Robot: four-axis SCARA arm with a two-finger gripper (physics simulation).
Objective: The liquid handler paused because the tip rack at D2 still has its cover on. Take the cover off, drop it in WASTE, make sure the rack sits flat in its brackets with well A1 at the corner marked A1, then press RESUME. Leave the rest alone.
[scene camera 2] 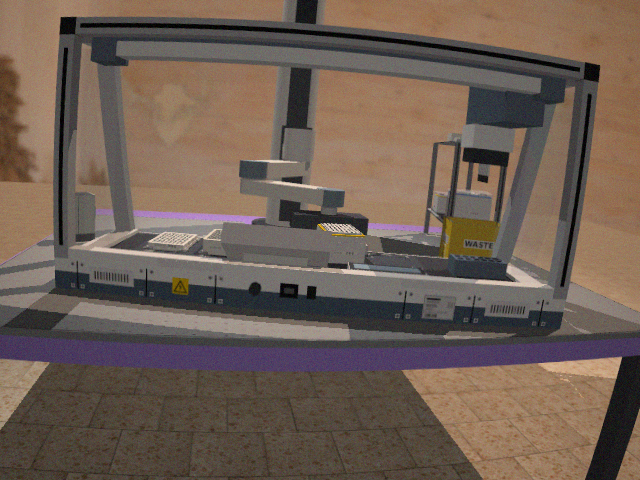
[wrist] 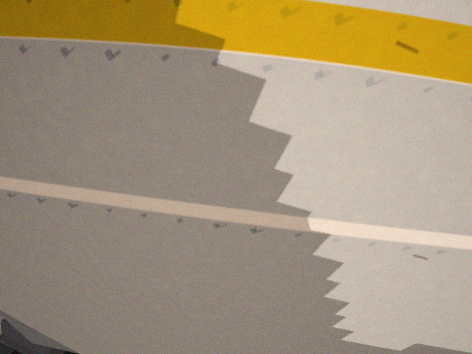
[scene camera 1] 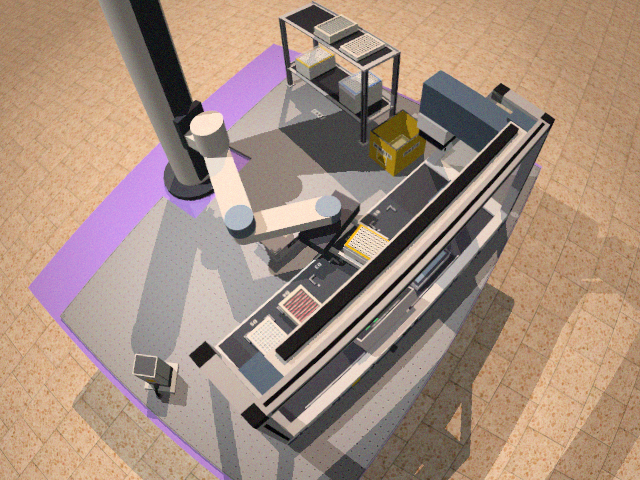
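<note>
The tip rack with a yellow band stands at D2 on the machine's deck. Its rows of holes or tips show, and no cover is plain over them. My gripper is at the rack's arm-side edge, shut on the rack; its fingers are largely hidden. The rack's grey side fills the wrist view. Whether it sits flat, and where A1 is, I cannot tell. The yellow WASTE bin stands past the deck's far end, with a pale thing inside. A tilted panel has green marks; RESUME is unreadable.
A red-filled plate and a white plate stand at D4 and D5. The gantry beam crosses above the deck. The blue-grey head hangs near the bin. A shelf rack stands behind the bin.
</note>
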